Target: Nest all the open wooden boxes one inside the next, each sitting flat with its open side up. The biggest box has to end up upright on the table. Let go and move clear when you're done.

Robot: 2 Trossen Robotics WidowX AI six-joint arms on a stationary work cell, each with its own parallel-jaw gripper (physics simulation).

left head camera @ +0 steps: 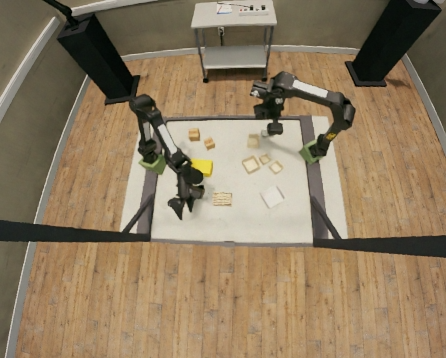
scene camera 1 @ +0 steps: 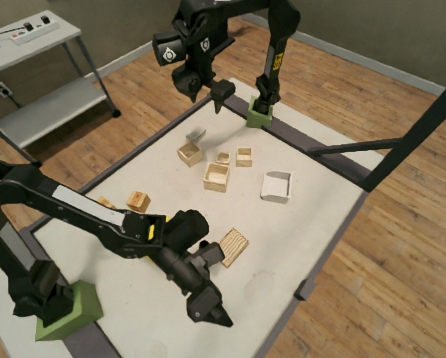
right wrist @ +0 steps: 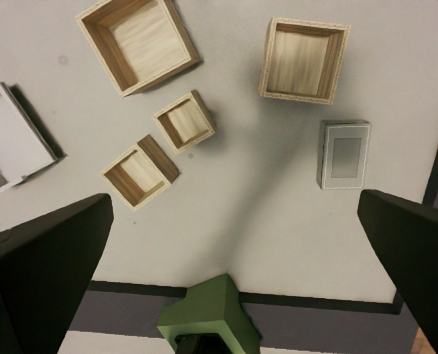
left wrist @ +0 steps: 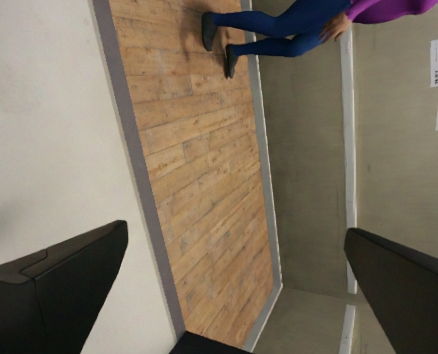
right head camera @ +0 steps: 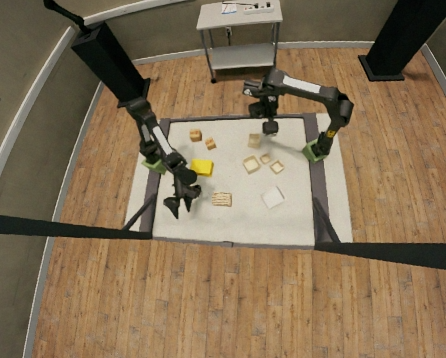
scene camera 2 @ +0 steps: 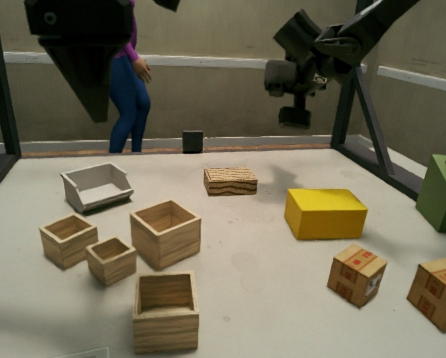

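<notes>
Four open wooden boxes stand apart, open side up. The biggest box (left head camera: pixel 251 164) (scene camera 1: pixel 217 177) (scene camera 2: pixel 165 240) (right wrist: pixel 147 45) is beside the smallest box (scene camera 1: pixel 223 158) (scene camera 2: pixel 111 262) (right wrist: pixel 185 122). The second-biggest box (left head camera: pixel 253 141) (scene camera 1: pixel 190 153) (scene camera 2: pixel 166 327) (right wrist: pixel 300 62) stands nearest the camera in scene camera 2. The second-smallest box (left head camera: pixel 276 167) (scene camera 1: pixel 244 156) (scene camera 2: pixel 68 245) (right wrist: pixel 142 175) stands on the smallest one's other side. My right gripper (scene camera 1: pixel 206 106) (right wrist: pixel 235 203) is open and empty, high above the table's far edge. My left gripper (left head camera: pixel 184 212) (left wrist: pixel 237 234) is open and empty, away from the boxes.
A white tray (left head camera: pixel 272 197) (scene camera 2: pixel 97 187), a wood-grained block (left head camera: pixel 222 199) (scene camera 2: pixel 230 181) and a yellow block (left head camera: pixel 202 167) (scene camera 2: pixel 325 215) lie on the table. Two small cartons (left head camera: pixel 194 134) (left head camera: pixel 209 144) stand at the back left. A grey flat box (right wrist: pixel 345 155) lies near the second-biggest box.
</notes>
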